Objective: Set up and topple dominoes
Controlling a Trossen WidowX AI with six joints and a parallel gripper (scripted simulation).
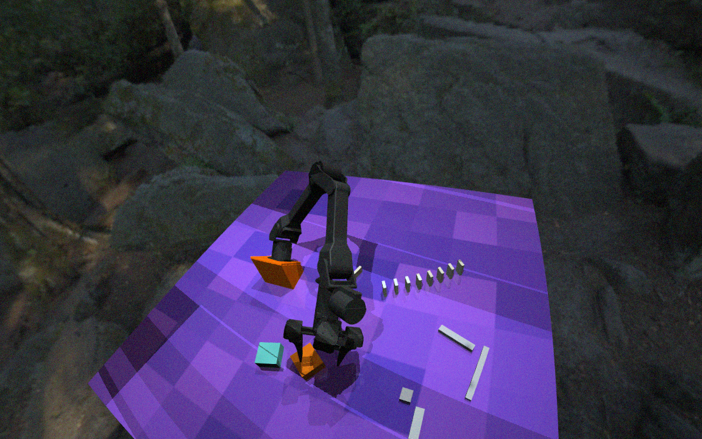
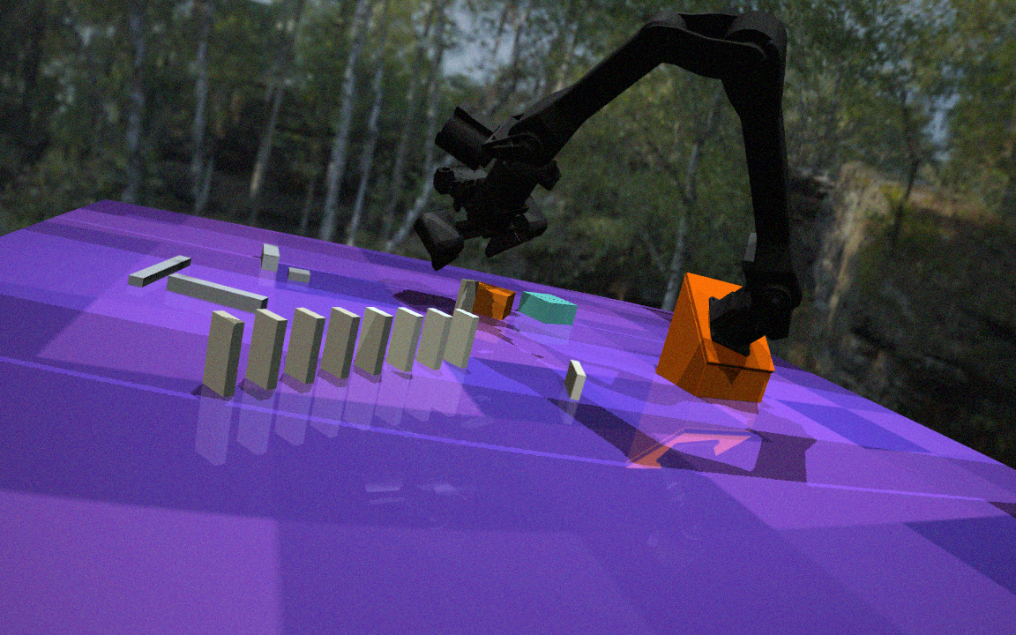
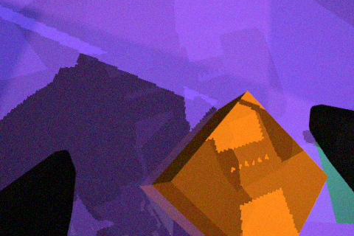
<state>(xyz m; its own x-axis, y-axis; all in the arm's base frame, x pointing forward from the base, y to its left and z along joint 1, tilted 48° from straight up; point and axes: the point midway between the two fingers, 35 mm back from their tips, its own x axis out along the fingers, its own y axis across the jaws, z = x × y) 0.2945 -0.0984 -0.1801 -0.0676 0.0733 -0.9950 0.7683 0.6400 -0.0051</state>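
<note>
Right now my gripper tip is 50 mm past the orange cube and 50 mm above it. Round my gripper tip: teal cube: 160 mm behind, 50 mm below, 40 mm to the right; then grey bar: 260 mm ahead, 50 mm below, 20 mm to the right; then small grey cube: 220 mm ahead, 60 mm below, 40 mm to the left.
</note>
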